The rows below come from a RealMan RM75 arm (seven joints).
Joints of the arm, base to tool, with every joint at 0 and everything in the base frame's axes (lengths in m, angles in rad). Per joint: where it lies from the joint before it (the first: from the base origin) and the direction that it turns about. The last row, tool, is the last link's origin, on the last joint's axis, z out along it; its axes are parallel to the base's.
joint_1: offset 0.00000 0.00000 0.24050 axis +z
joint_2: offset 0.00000 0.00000 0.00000 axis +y
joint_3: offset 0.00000 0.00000 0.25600 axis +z
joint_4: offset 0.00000 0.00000 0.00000 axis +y
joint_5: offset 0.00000 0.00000 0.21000 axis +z
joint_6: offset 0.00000 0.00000 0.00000 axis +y
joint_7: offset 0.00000 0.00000 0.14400 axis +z
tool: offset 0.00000 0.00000 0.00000
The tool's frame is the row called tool.
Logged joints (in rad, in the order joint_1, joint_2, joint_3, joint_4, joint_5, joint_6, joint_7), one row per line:
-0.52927 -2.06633 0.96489 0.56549 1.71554 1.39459 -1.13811
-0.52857 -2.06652 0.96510 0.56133 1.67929 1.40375 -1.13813
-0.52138 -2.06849 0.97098 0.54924 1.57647 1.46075 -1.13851
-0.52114 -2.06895 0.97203 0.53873 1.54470 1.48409 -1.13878
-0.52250 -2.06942 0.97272 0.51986 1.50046 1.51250 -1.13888
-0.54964 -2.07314 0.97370 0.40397 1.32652 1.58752 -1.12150
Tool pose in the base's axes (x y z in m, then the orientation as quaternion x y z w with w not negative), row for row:
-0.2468 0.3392 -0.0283 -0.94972 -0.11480 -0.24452 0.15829
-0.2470 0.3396 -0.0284 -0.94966 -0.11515 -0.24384 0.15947
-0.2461 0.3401 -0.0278 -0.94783 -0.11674 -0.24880 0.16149
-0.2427 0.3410 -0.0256 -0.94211 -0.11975 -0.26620 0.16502
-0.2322 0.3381 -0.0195 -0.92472 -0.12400 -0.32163 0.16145
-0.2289 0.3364 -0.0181 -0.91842 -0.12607 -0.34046 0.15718
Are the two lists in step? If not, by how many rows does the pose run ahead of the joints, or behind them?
The pose runs 2 rows behind the joints: the pose in row i belongs to the joints in row i - 2.
